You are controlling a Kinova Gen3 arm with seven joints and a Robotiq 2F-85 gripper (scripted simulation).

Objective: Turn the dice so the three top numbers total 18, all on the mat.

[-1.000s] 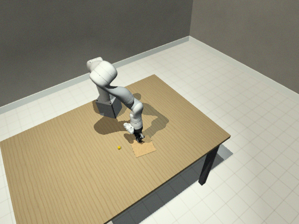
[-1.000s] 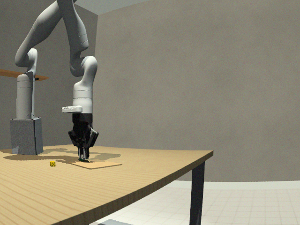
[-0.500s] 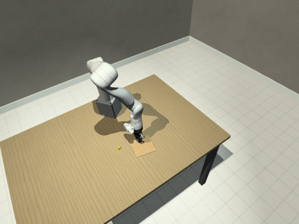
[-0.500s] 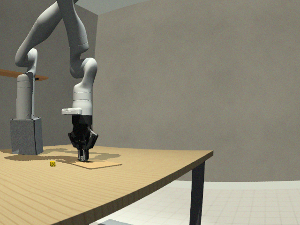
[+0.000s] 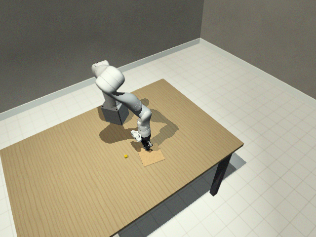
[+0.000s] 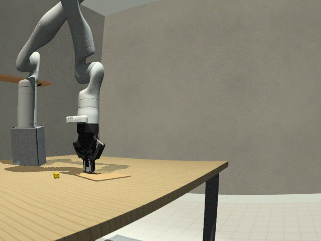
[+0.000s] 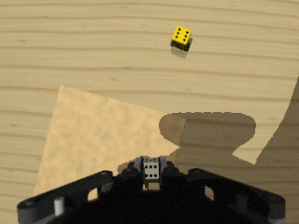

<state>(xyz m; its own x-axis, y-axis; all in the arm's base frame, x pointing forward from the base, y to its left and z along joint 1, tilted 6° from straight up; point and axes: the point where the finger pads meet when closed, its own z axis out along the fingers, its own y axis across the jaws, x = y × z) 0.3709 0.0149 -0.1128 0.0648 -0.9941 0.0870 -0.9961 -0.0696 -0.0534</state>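
Now: the white die 10 mm below my hand. Round my hand: yellow die 130 mm to the right, 30 mm behind, 20 mm below; then tan mat 50 mm ahead, 30 mm below; then green die 50 mm behind, 40 mm to the left, 20 mm below.
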